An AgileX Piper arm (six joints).
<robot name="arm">
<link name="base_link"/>
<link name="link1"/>
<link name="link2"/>
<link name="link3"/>
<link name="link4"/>
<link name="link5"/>
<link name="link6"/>
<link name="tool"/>
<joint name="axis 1" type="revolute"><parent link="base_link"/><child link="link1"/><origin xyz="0.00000 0.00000 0.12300" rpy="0.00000 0.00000 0.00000"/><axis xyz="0 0 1"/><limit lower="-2.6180" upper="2.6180"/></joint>
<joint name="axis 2" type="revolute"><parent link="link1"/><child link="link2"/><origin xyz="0.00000 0.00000 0.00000" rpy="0.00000 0.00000 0.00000"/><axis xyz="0 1 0"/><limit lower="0.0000" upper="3.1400"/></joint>
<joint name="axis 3" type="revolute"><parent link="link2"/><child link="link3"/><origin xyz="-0.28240 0.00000 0.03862" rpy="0.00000 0.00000 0.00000"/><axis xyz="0 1 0"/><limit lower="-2.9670" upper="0.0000"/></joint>
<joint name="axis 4" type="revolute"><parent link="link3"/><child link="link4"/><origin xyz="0.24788 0.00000 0.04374" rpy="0.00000 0.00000 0.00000"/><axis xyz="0.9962 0 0.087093"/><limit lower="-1.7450" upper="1.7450"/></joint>
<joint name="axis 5" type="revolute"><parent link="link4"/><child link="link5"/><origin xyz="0.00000 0.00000 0.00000" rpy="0.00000 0.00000 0.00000"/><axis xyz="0 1 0"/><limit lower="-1.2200" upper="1.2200"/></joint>
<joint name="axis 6" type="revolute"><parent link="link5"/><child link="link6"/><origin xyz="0.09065 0.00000 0.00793" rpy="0.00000 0.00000 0.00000"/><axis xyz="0.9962 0 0.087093"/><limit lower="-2.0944" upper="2.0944"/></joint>
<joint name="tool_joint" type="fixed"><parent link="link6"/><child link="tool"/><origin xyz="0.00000 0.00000 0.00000" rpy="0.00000 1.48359 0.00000"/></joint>
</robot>
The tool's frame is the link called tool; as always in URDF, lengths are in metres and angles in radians.
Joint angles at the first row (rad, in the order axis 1, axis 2, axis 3, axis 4, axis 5, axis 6):
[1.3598 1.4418 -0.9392 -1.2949 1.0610 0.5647]
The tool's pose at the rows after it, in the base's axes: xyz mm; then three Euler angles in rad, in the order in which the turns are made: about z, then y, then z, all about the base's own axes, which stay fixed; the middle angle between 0 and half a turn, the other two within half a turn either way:
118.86, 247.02, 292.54, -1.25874, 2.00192, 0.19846
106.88, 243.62, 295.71, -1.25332, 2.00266, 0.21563
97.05, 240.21, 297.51, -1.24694, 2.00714, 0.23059
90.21, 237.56, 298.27, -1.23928, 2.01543, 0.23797
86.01, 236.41, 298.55, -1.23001, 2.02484, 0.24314
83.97, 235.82, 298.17, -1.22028, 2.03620, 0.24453
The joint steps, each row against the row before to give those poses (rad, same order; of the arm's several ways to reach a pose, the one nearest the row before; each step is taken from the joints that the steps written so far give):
[0.0485 -0.0270 0.0116 0.0209 0.0338 -0.0050]
[0.0473 -0.0261 0.0117 0.0150 0.0306 -0.0011]
[0.0396 -0.0219 0.0113 0.0153 0.0240 0.0014]
[0.0281 -0.0143 0.0071 0.0165 0.0187 0.0036]
[0.0169 -0.0069 0.0019 0.0145 0.0099 0.0044]
[0.0071 -0.0028 0.0003 0.0143 0.0034 0.0046]

